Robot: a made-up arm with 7 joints. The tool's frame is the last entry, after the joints. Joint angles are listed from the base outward.
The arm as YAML. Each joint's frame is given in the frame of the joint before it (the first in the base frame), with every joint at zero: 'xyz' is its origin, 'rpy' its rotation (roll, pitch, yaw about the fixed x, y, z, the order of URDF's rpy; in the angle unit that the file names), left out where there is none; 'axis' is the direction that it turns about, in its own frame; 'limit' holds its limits. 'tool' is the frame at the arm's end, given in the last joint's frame.
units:
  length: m
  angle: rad
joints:
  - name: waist
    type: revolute
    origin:
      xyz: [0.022, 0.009, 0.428]
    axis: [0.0, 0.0, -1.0]
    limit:
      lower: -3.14
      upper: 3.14
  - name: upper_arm
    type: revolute
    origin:
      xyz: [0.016, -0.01, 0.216]
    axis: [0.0, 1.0, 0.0]
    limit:
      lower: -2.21
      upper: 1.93
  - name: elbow
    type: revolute
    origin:
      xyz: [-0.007, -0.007, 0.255]
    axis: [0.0, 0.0, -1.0]
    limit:
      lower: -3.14
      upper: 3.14
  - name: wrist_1
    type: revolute
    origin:
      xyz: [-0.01, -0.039, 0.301]
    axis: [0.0, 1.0, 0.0]
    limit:
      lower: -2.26
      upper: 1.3
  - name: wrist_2
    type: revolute
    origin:
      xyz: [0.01, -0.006, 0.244]
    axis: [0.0, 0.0, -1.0]
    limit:
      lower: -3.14
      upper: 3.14
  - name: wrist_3
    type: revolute
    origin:
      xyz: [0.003, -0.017, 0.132]
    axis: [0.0, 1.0, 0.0]
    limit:
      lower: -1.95
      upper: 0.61
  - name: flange
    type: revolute
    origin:
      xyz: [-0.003, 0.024, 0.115]
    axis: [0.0, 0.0, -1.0]
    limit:
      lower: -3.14
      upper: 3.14
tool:
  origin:
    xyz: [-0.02, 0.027, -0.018]
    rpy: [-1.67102, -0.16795, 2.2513]
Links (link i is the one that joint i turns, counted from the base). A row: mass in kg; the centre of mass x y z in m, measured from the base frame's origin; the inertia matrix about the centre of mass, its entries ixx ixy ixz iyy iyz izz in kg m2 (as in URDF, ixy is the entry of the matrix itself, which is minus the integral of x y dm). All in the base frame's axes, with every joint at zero. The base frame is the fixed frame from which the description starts. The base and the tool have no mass.
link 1: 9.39; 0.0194 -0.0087 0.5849; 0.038 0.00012 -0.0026 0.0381 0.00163 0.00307
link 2: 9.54; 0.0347 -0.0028 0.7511; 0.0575 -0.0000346 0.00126 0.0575 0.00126 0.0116
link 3: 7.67; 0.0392 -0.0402 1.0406; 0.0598 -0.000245 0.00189 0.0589 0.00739 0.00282
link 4: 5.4; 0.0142 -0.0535 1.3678; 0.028 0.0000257 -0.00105 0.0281 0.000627 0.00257
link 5: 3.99; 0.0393 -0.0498 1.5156; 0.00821 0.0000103 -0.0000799 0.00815 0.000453 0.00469
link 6: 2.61; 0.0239 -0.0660 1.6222; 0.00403 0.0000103 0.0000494 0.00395 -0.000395 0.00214
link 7: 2.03; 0.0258 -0.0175 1.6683; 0.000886 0 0 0.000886 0 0.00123
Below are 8 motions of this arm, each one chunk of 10 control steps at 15 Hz.
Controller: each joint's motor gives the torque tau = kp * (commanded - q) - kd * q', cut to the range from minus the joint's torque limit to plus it. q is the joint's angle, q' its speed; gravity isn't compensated. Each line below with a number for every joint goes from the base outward.
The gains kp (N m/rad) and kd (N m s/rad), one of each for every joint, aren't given. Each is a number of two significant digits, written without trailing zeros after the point. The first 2 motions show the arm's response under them.
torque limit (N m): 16 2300 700 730 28 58 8.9
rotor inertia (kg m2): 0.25 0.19 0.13 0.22 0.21 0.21 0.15
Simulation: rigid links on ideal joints. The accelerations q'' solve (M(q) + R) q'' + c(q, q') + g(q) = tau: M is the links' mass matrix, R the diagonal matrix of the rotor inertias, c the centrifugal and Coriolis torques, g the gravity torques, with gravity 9.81 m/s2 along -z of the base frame. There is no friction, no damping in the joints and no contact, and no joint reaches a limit. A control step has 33 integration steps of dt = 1/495 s. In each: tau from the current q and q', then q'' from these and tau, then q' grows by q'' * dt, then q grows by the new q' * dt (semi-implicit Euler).
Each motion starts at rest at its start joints. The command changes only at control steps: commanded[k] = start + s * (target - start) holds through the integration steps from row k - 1 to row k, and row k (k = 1, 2, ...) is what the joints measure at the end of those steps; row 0 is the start. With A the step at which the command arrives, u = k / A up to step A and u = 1 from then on. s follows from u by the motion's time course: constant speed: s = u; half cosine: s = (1 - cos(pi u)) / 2; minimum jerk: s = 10 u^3 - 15 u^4 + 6 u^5; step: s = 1 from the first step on.
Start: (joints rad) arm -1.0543 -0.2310 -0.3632 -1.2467 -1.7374 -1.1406 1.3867
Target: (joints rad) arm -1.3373 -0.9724 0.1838 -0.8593 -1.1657 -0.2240 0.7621
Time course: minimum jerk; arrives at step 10
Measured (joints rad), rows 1 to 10:
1: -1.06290 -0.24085 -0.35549 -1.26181 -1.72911 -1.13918 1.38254
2: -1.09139 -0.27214 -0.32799 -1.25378 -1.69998 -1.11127 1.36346
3: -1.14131 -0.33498 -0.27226 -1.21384 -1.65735 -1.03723 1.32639
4: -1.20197 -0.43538 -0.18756 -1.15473 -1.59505 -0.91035 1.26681
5: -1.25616 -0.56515 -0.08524 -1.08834 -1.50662 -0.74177 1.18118
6: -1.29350 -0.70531 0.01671 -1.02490 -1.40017 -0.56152 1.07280
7: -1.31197 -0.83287 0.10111 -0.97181 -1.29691 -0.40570 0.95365
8: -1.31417 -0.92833 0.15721 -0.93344 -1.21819 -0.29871 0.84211
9: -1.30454 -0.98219 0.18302 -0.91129 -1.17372 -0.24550 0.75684
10: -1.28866 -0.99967 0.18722 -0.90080 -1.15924 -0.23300 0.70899
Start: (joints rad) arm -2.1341 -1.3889 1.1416 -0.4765 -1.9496 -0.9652 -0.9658
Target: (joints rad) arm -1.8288 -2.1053 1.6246 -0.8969 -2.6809 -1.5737 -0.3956
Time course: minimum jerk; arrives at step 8
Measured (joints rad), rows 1 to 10:
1: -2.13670 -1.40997 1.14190 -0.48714 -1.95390 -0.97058 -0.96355
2: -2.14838 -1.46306 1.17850 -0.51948 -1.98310 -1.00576 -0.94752
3: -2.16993 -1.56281 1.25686 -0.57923 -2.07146 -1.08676 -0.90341
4: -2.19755 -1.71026 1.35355 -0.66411 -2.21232 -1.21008 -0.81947
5: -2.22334 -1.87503 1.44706 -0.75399 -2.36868 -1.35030 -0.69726
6: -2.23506 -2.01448 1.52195 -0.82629 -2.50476 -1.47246 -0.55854
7: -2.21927 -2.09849 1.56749 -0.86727 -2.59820 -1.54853 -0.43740
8: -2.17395 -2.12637 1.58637 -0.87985 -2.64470 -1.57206 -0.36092
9: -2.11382 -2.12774 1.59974 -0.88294 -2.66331 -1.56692 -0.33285
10: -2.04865 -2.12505 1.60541 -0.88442 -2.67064 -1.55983 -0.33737
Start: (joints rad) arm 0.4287 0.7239 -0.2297 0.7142 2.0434 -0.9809 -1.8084
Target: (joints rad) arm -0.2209 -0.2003 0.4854 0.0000 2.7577 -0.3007 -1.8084
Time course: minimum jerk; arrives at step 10
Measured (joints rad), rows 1 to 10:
1: 0.42807 0.73005 -0.22414 0.72687 2.05390 -0.98168 -1.80479
2: 0.41728 0.71281 -0.18869 0.72109 2.10523 -0.96064 -1.78851
3: 0.39047 0.64190 -0.11511 0.66271 2.18874 -0.90222 -1.76422
4: 0.34448 0.51597 -0.00625 0.55362 2.28660 -0.80598 -1.74477
5: 0.27063 0.35070 0.12422 0.41197 2.39107 -0.68216 -1.73963
6: 0.13778 0.16980 0.25469 0.25864 2.49512 -0.54966 -1.75159
7: -0.09351 0.00317 0.36426 0.11270 2.57914 -0.43147 -1.78303
8: -0.17234 -0.12251 0.44741 0.02455 2.64080 -0.33573 -1.82765
9: -0.13601 -0.19628 0.48537 -0.02072 2.71237 -0.27766 -1.84831
10: -0.09134 -0.22059 0.49135 -0.03205 2.75194 -0.26398 -1.84861

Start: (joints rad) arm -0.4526 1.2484 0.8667 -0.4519 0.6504 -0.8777 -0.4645
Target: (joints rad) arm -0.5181 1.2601 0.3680 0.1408 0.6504 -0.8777 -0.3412
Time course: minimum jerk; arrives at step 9
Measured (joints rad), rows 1 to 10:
1: -0.45536 1.26147 0.86692 -0.44184 0.65313 -0.88620 -0.46575
2: -0.46845 1.27324 0.83867 -0.40110 0.66925 -0.89447 -0.46326
3: -0.49112 1.27602 0.76987 -0.33005 0.67937 -0.89399 -0.45389
4: -0.51878 1.27602 0.67419 -0.22798 0.67553 -0.88946 -0.43811
5: -0.54355 1.27835 0.56889 -0.10674 0.66874 -0.88437 -0.41583
6: -0.55875 1.28368 0.47247 0.01203 0.66921 -0.87899 -0.38755
7: -0.56293 1.28974 0.40205 0.10512 0.67752 -0.87359 -0.35644
8: -0.55895 1.29357 0.36671 0.15738 0.68755 -0.86970 -0.32860
9: -0.55043 1.29343 0.35987 0.17150 0.69238 -0.86886 -0.31049
10: -0.54026 1.29005 0.36062 0.16944 0.68900 -0.87115 -0.30494

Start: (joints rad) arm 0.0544 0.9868 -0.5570 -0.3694 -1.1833 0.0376 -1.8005
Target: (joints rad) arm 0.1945 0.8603 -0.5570 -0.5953 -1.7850 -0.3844 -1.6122
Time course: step
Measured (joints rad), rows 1 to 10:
1: 0.00914 0.93860 -0.58687 -0.50855 -1.42772 -0.22182 -1.78028
2: -0.00903 0.87847 -0.54682 -0.59518 -1.70859 -0.41982 -1.70741
3: 0.00738 0.86438 -0.55266 -0.60740 -1.80709 -0.41961 -1.63290
4: 0.03861 0.87372 -0.56978 -0.59379 -1.81061 -0.40116 -1.58992
5: 0.07046 0.88140 -0.57568 -0.58562 -1.79658 -0.40893 -1.57941
6: 0.10055 0.88232 -0.57395 -0.58585 -1.78838 -0.41589 -1.58737
7: 0.13030 0.88061 -0.57166 -0.58839 -1.78552 -0.41368 -1.59976
8: 0.16005 0.87950 -0.57115 -0.58978 -1.78483 -0.41008 -1.60896
9: 0.18877 0.87940 -0.57163 -0.58996 -1.78484 -0.40945 -1.61310
10: 0.21526 0.87960 -0.57208 -0.58986 -1.78496 -0.41049 -1.61338

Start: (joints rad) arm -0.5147 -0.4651 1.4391 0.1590 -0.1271 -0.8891 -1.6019
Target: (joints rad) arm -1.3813 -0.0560 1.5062 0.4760 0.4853 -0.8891 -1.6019
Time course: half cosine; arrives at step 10
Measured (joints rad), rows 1 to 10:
1: -0.51299 -0.46755 1.44266 0.16592 -0.12593 -0.90245 -1.60330
2: -0.50668 -0.45364 1.44864 0.18425 -0.11722 -0.91570 -1.61074
3: -0.49962 -0.41538 1.45597 0.21519 -0.07595 -0.91789 -1.61969
4: -0.50406 -0.36026 1.46482 0.25615 0.00215 -0.91506 -1.62380
5: -0.53619 -0.29687 1.47459 0.30439 0.10195 -0.91206 -1.62174
6: -0.62122 -0.23280 1.48462 0.35613 0.20629 -0.90926 -1.61607
7: -0.77665 -0.17405 1.49340 0.40966 0.30248 -0.90373 -1.61051
8: -0.98318 -0.12357 1.49870 0.45847 0.38498 -0.89475 -1.60633
9: -1.19425 -0.08373 1.49954 0.49046 0.45268 -0.88904 -1.60076
10: -1.37944 -0.06059 1.49872 0.49943 0.49896 -0.89280 -1.59146

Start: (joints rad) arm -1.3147 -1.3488 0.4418 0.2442 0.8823 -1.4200 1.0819
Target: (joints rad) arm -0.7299 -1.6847 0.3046 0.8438 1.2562 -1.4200 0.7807
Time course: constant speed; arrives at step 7
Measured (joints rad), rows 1 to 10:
1: -1.30713 -1.39327 0.42975 0.30563 0.90340 -1.42364 1.07246
2: -1.29772 -1.45158 0.41658 0.37231 0.93381 -1.43062 1.05028
3: -1.28400 -1.50412 0.39908 0.45280 0.97200 -1.43430 1.01774
4: -1.26565 -1.55108 0.37961 0.54124 1.02399 -1.43423 0.97566
5: -1.24223 -1.59713 0.36039 0.63026 1.08407 -1.43326 0.92706
6: -1.21287 -1.64429 0.34177 0.71739 1.14349 -1.43332 0.87630
7: -1.17677 -1.69223 0.32299 0.80336 1.19908 -1.43429 0.82661
8: -1.13631 -1.70838 0.32326 0.81796 1.23116 -1.44017 0.78503
9: -1.09058 -1.71179 0.32131 0.82072 1.23381 -1.43845 0.76462
10: -1.03953 -1.71141 0.31958 0.82252 1.22930 -1.43516 0.76167

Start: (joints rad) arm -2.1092 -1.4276 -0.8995 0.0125 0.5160 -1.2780 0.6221
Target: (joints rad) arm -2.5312 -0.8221 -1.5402 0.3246 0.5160 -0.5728 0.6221
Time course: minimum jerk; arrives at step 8
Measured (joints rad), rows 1 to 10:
1: -2.10795 -1.43708 -0.90498 0.00586 0.51817 -1.27544 0.61995
2: -2.11146 -1.41864 -0.95587 0.01234 0.52680 -1.24781 0.60905
3: -2.12888 -1.33930 -1.06604 0.05975 0.53569 -1.15671 0.59317
4: -2.16179 -1.20823 -1.21187 0.13700 0.53795 -1.00083 0.58353
5: -2.20631 -1.06104 -1.35503 0.21771 0.53068 -0.82188 0.58748
6: -2.25484 -0.93705 -1.46446 0.28118 0.51909 -0.67234 0.60241
7: -2.29758 -0.86186 -1.52369 0.31758 0.51188 -0.58578 0.61916
8: -2.32992 -0.83689 -1.54018 0.32931 0.51248 -0.56321 0.62910
9: -2.35927 -0.83757 -1.54653 0.33139 0.51923 -0.57385 0.62747
10: -2.39035 -0.84191 -1.54923 0.33141 0.52642 -0.58584 0.61675

